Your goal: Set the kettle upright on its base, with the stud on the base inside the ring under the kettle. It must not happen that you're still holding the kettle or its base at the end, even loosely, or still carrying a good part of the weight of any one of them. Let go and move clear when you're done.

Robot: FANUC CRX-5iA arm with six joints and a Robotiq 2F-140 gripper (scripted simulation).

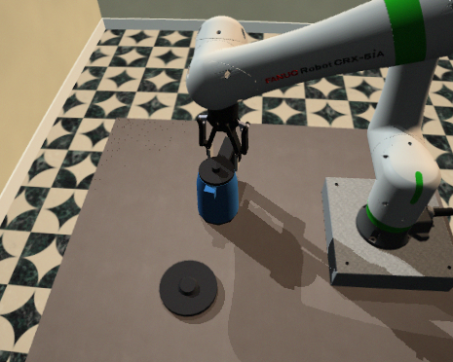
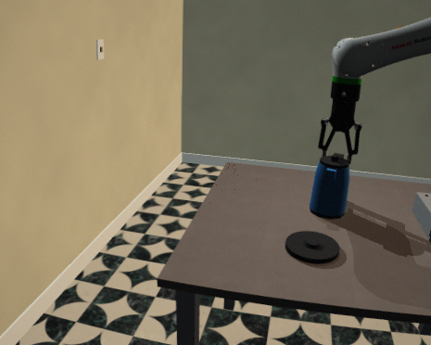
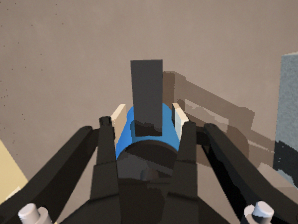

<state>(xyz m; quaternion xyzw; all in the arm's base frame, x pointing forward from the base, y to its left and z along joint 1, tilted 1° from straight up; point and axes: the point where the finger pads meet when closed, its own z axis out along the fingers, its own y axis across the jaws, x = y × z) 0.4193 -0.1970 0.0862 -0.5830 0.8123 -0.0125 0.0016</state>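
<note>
Right now the blue kettle is 50 mm below my hand, 30 mm to the left of it and 10 mm ahead of it. Round my hand: round black base (320 mm to the left, 140 mm below, 110 mm ahead).
</note>
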